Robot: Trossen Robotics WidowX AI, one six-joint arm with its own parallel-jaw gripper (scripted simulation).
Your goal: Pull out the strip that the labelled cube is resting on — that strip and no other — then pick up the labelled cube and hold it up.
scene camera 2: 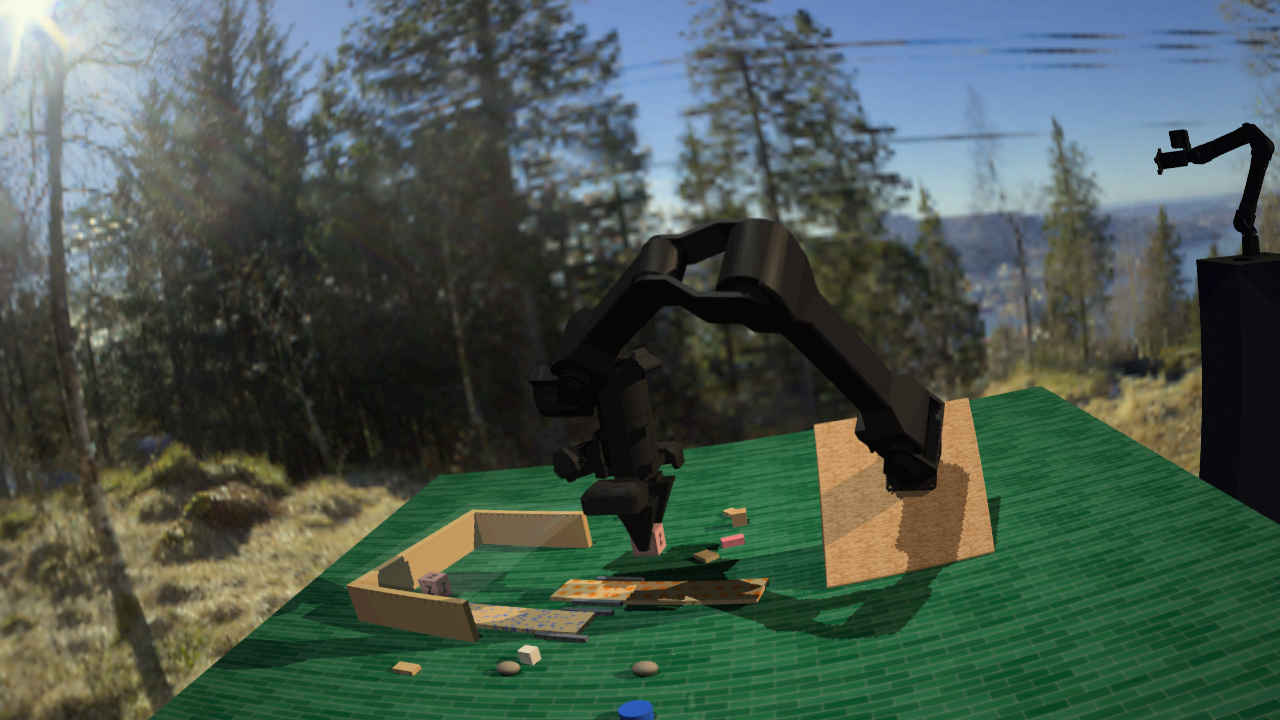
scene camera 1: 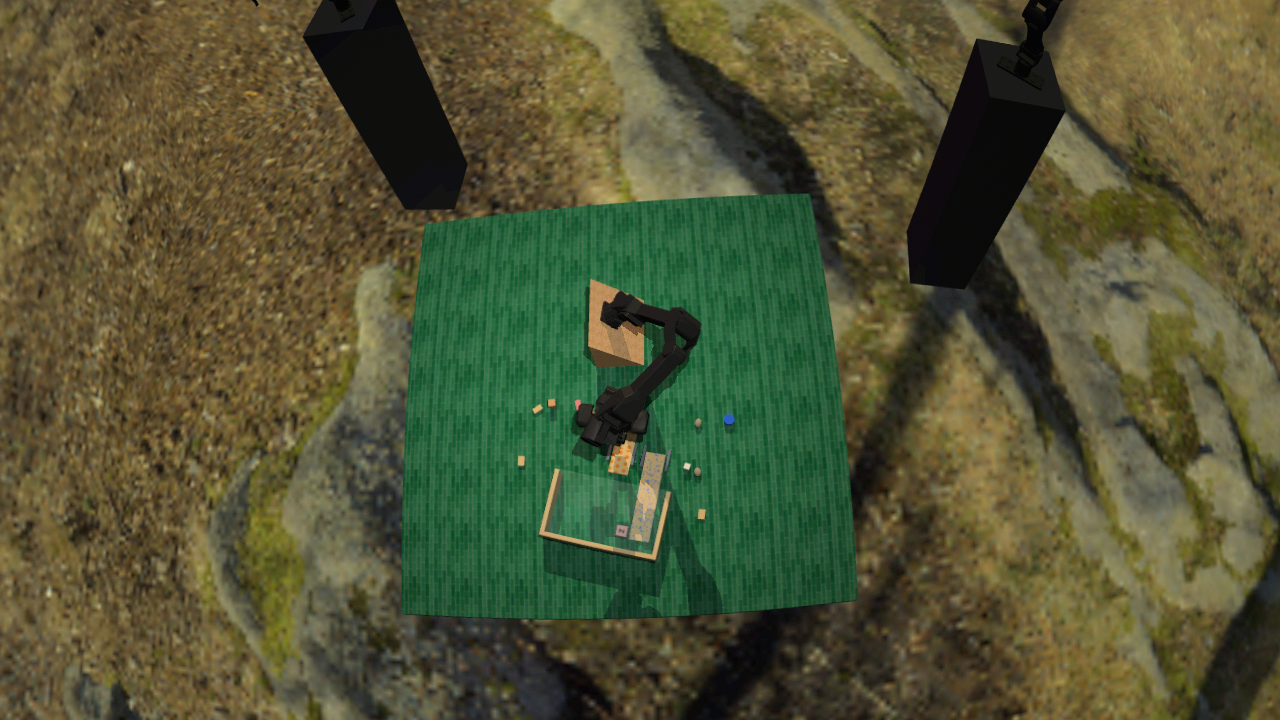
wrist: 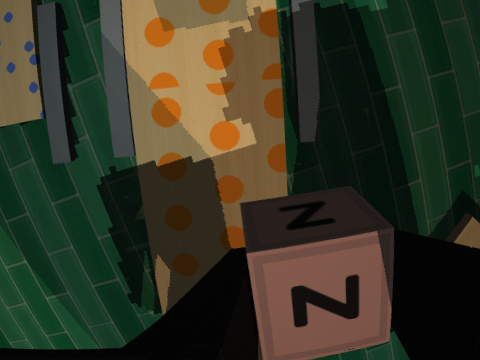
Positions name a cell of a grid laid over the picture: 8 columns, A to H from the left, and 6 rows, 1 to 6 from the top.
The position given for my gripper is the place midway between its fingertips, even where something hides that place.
Note:
My gripper (scene camera 2: E5) holds a pink cube labelled n.
My gripper shows as well in scene camera 1 (scene camera 1: D4) and in the wrist view (wrist: F5).

